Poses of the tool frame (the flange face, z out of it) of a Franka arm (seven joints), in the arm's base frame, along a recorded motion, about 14 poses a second.
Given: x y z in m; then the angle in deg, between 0 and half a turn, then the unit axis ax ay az.
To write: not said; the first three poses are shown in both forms.
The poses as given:
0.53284, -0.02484, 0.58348, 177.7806, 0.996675, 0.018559, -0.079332
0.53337, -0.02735, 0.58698, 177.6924, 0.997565, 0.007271, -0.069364
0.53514, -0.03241, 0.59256, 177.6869, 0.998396, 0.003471, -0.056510
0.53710, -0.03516, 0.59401, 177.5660, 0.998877, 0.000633, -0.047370
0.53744, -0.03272, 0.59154, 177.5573, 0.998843, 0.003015, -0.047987
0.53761, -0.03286, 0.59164, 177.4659, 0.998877, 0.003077, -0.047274
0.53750, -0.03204, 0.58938, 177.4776, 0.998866, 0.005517, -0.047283
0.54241, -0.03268, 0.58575, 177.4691, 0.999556, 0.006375, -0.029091
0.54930, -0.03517, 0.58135, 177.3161, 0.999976, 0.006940, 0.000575
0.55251, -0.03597, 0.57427, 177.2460, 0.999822, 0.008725, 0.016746
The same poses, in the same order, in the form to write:
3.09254, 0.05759, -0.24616, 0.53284, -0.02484, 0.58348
3.09377, 0.02255, -0.21512, 0.53337, -0.02735, 0.58698
3.09625, 0.01076, -0.17525, 0.53514, -0.03241, 0.59256
3.09563, 0.00196, -0.14680, 0.53710, -0.03516, 0.59401
3.09538, 0.00934, -0.14871, 0.53744, -0.03272, 0.59154
3.09389, 0.00953, -0.14642, 0.53761, -0.03286, 0.59164
3.09406, 0.01709, -0.14646, 0.53750, -0.03204, 0.58938
3.09605, 0.01975, -0.09011, 0.54241, -0.03268, 0.58575
3.09467, 0.02148, 0.00178, 0.54930, -0.03517, 0.58135
3.09297, 0.02699, 0.05180, 0.55251, -0.03597, 0.57427

